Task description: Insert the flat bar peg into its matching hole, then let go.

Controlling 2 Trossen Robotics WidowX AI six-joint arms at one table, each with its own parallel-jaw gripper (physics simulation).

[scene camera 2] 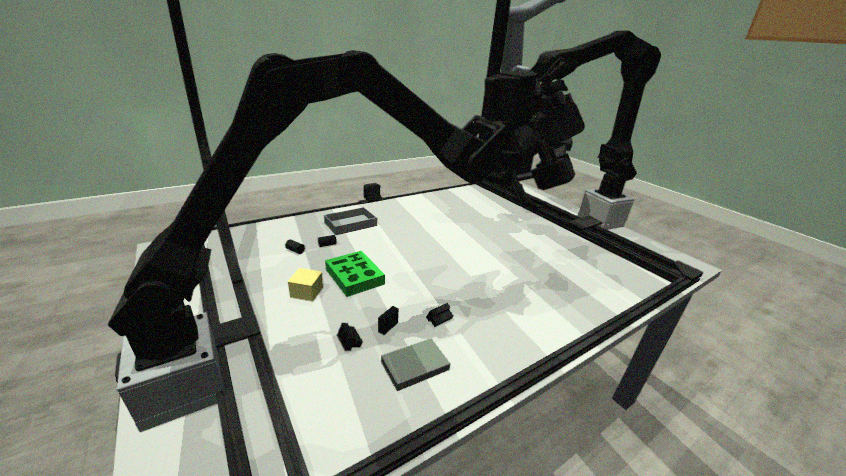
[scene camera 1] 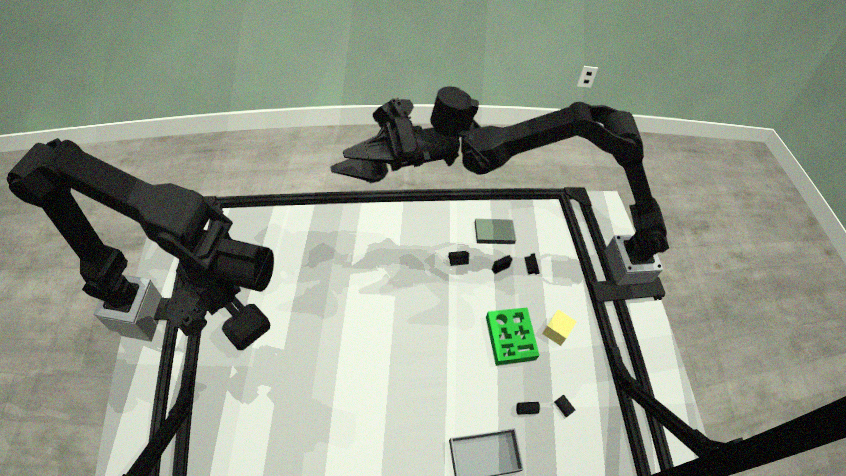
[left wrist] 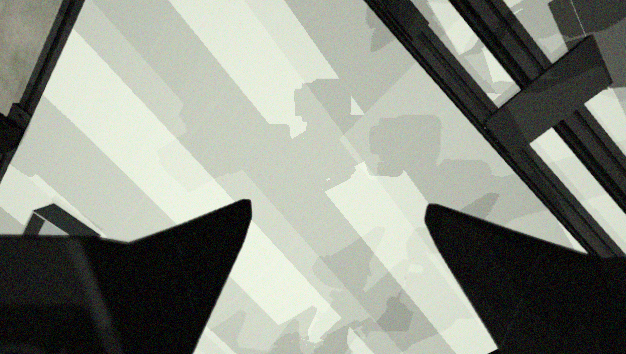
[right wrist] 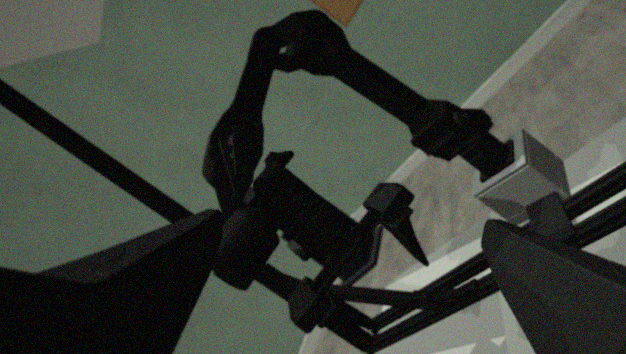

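Observation:
The green board point(scene camera 1: 514, 359) point(scene camera 2: 367, 284) lies at the right in scene camera 1. Its slot-shaped hole point(scene camera 1: 525, 347) point(scene camera 2: 340, 261) looks empty. Black pegs lie loose: one point(scene camera 1: 502, 263) point(scene camera 2: 388, 319), one point(scene camera 1: 458, 257) point(scene camera 2: 439, 314) and one point(scene camera 1: 532, 263) point(scene camera 2: 349, 336) on one side of the board, one point(scene camera 1: 527, 407) point(scene camera 2: 326, 240) and a rounder one point(scene camera 1: 564, 405) point(scene camera 2: 294, 246) on the other. I cannot tell surely which is the flat bar. My left gripper point(left wrist: 337, 209) is open and empty above the table, away from the pegs. My right gripper point(scene camera 1: 338, 161) is open and empty, raised near the back edge.
A yellow block point(scene camera 1: 559, 326) point(scene camera 2: 305, 284) sits beside the board. A flat grey-green block point(scene camera 1: 494, 230) point(scene camera 2: 415, 362) lies near the three pegs. A shallow grey tray point(scene camera 1: 485, 434) point(scene camera 2: 357, 226) lies beyond the other two. Dark rails border the table. My left arm shows in the right wrist view.

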